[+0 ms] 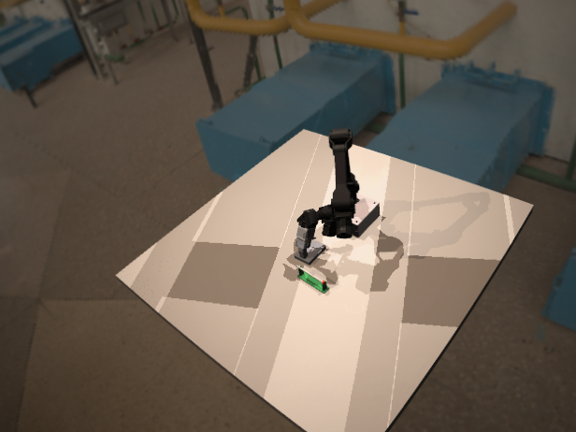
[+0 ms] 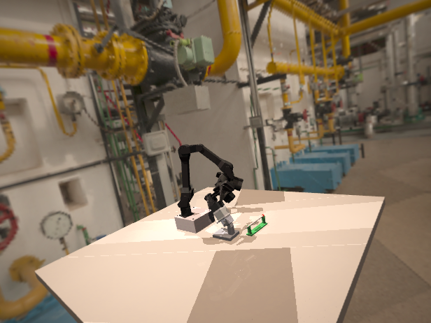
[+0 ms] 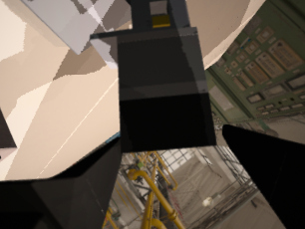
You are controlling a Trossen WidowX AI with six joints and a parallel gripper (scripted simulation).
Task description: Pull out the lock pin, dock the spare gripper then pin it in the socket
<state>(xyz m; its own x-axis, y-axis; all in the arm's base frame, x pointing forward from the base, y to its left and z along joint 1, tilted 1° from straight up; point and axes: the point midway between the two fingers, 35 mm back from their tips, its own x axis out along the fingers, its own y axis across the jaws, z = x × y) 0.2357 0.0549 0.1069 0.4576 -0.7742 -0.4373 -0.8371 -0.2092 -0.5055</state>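
The spare gripper is 4 cm below my gripper tip, 2 cm to the left of it and 2 cm ahead of it. Round my gripper tip: grey mount (11 cm below, 3 cm ahead, 2 cm to the left); then green cradle (15 cm to the left, 14 cm below, 11 cm ahead).
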